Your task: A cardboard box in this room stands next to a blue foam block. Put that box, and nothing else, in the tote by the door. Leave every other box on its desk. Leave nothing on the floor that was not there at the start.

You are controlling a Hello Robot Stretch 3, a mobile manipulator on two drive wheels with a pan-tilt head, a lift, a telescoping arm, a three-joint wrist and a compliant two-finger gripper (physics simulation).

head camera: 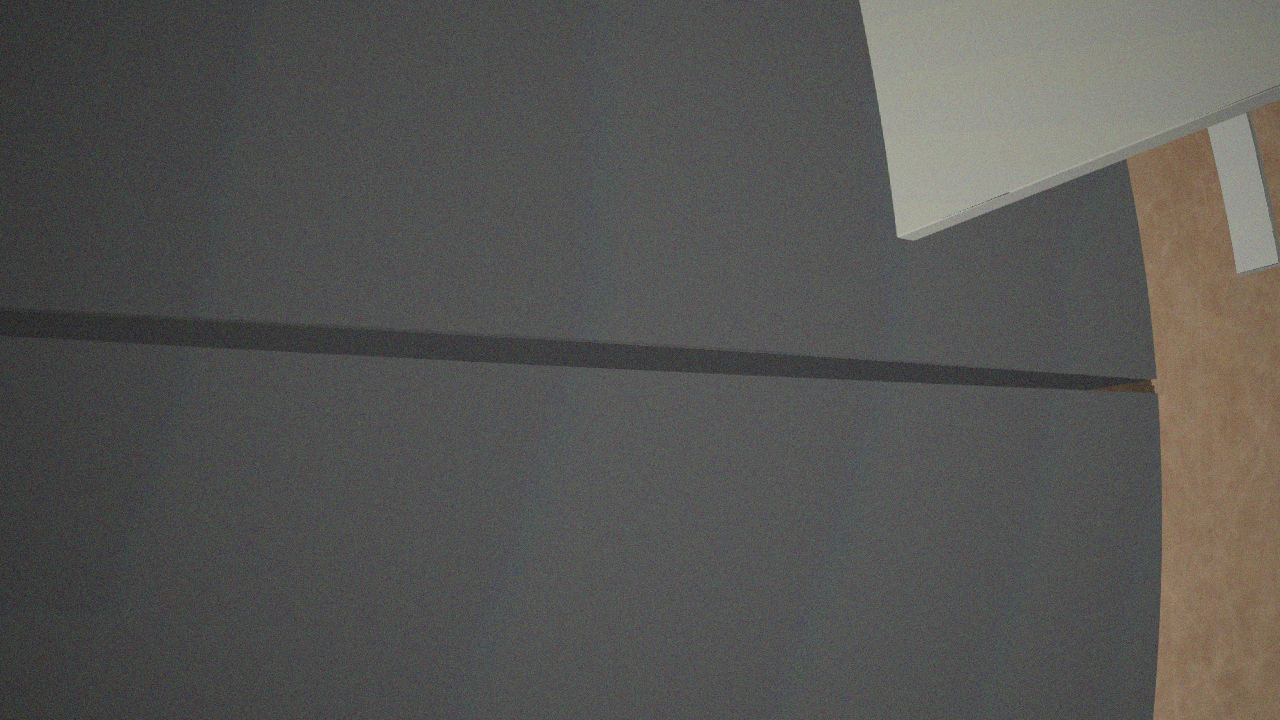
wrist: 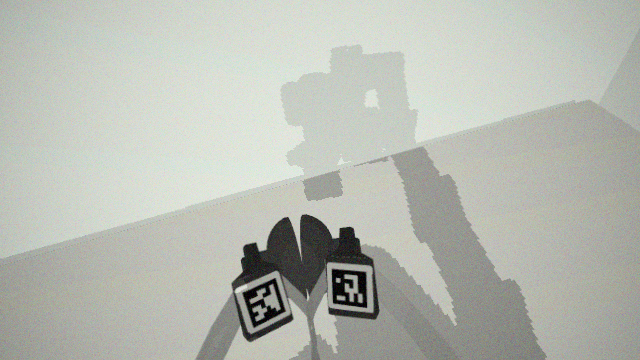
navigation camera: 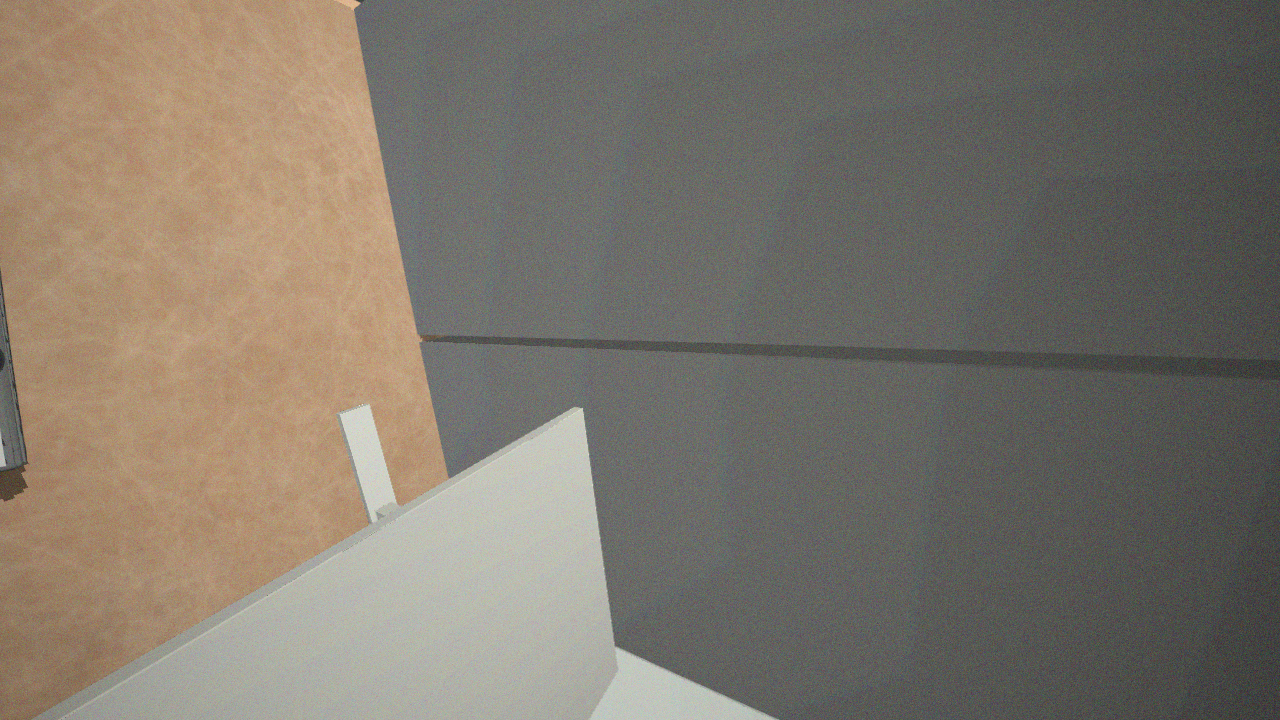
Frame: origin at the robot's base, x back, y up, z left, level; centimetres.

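Where they show: gripper, between the fingertips: point(wrist: 300, 242).
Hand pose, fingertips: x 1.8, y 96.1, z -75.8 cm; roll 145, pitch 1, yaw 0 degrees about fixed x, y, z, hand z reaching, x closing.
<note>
After its pixels a point has its place.
My gripper point(wrist: 300, 242) {y 96.1, x 1.8, z -75.8 cm} is in the lower middle of the wrist view. Its dark fingertips are together, with a thin wedge of light between them, and they hold no thing. It is over a pale, flat surface point(wrist: 125, 300) {y 72.0, x -22.0, z -87.6 cm} that ends in a slanted edge, with a brighter white surface point(wrist: 125, 100) {y 89.6, x -18.3, z -105.9 cm} beyond it. Shadows of the arm and wrist fall across both. The cardboard box, the blue foam block and the tote do not show in the three views. The gripper does not show in the head or navigation view.
Tall grey panels point(head camera: 537, 537) {y 105.8, x -76.6, z 15.6 cm} point(navigation camera: 895, 223) {y 128.5, x -75.9, z 20.1 cm} with a dark gap between them fill much of the head and navigation views. A pale board point(head camera: 1074, 89) {y 72.1, x -46.2, z -24.9 cm} point(navigation camera: 429, 582) {y 72.0, x -34.5, z -32.4 cm} stands out in front of them. A white foot bar point(head camera: 1244, 197) {y 2.5, x -60.2, z -30.5 cm} point(navigation camera: 364, 456) {y 2.5, x -59.7, z -33.2 cm} is near the tan floor point(head camera: 1217, 537) {y 0.0, x -63.7, z 23.2 cm} point(navigation camera: 196, 223) {y 0.0, x -30.1, z 26.3 cm}.
</note>
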